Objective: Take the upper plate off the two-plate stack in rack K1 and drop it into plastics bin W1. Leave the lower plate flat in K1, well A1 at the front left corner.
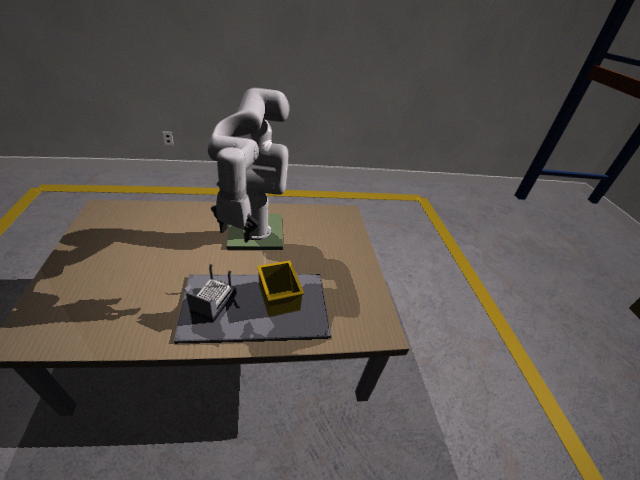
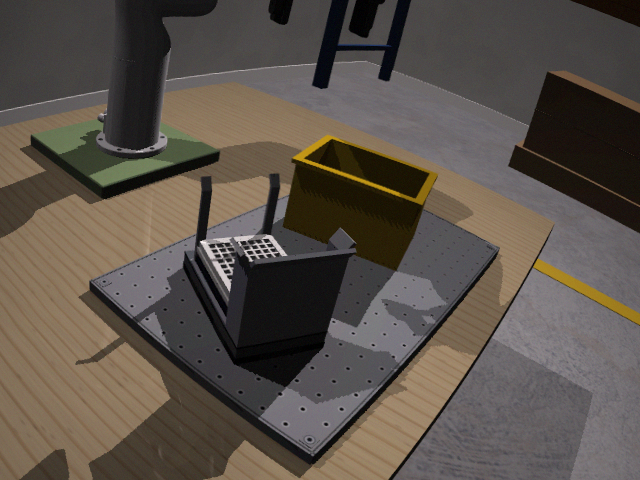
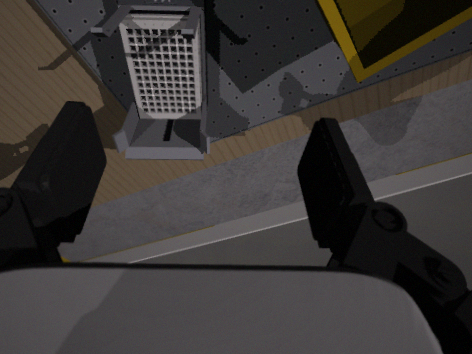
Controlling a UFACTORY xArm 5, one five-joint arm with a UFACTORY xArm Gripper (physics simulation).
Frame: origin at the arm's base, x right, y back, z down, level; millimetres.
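Seen in the pictures: gripper, fingertip midpoint: (image 1: 235,235) (image 2: 319,28) (image 3: 205,138); arm's base at its link origin: (image 1: 257,231) (image 2: 131,143).
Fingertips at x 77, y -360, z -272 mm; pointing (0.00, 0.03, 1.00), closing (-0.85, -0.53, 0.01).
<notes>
Pixels of each thing's top centre, then the offset from my fingertips to it. Level surfaces: height alone.
- white gridded well plate at its top centre: (image 2: 258,270) (image 3: 164,75) (image 1: 211,294) dy -48, dx +96, dz +227 mm
- dark grey rack K1 at its top centre: (image 2: 267,205) (image 3: 153,101) (image 1: 210,279) dy -42, dx +93, dz +159 mm
- yellow bin W1 at its top centre: (image 2: 370,165) (image 1: 279,279) dy -34, dx -147, dz +179 mm
- wooden table at its surface level: dz +292 mm
A white gridded well plate (image 1: 214,292) (image 2: 262,248) (image 3: 164,72) lies in the dark grey rack K1 (image 1: 200,305) (image 2: 292,299) (image 3: 165,153). I cannot make out a seam between an upper and a lower plate, and the A1 mark is not legible. The yellow bin W1 (image 1: 283,297) (image 2: 356,209) (image 3: 345,47) stands beside the rack; no plate shows in the visible part of its inside. My gripper (image 1: 234,235) (image 2: 319,28) (image 3: 205,138) is open with nothing between its fingers. It hangs high, back from the rack towards the arm's base.
Rack and bin stand on a grey perforated board (image 1: 310,322) (image 2: 302,408) (image 3: 320,67) on the wooden table (image 1: 149,258) (image 2: 46,330). Two tall posts (image 2: 205,211) (image 2: 270,206) rise at the rack's back. The arm's base stands on a green plate (image 1: 276,240) (image 2: 108,183) behind.
</notes>
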